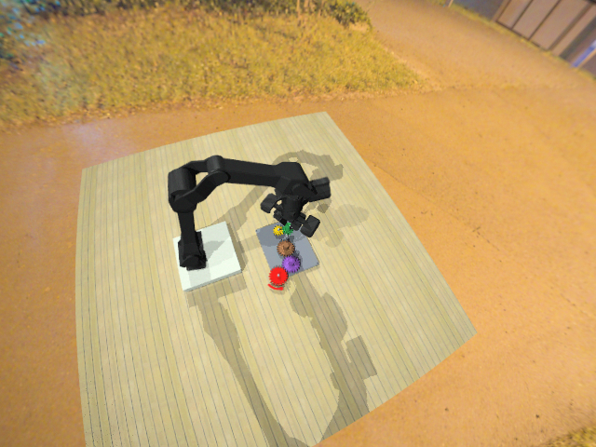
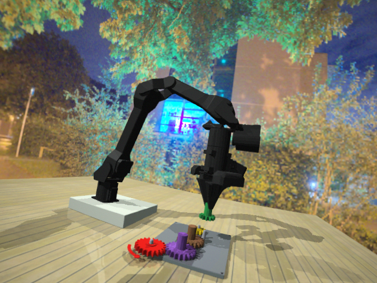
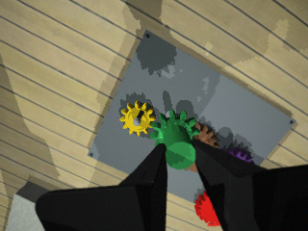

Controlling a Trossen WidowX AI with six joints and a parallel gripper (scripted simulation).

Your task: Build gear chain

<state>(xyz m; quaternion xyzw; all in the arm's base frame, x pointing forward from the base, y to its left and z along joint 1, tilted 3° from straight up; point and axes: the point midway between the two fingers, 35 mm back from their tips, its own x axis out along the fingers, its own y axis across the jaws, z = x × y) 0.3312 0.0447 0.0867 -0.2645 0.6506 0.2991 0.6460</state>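
The yellow gear lies 70 mm below my gripper tip, 30 mm to the left of it and 30 mm behind it. The rest, counted from my gripper tip: purple gear (110 mm to the right, 60 mm below, 10 mm behind); then green gear (10 mm below); then brown gear (60 mm below, 50 mm to the right, 10 mm behind).
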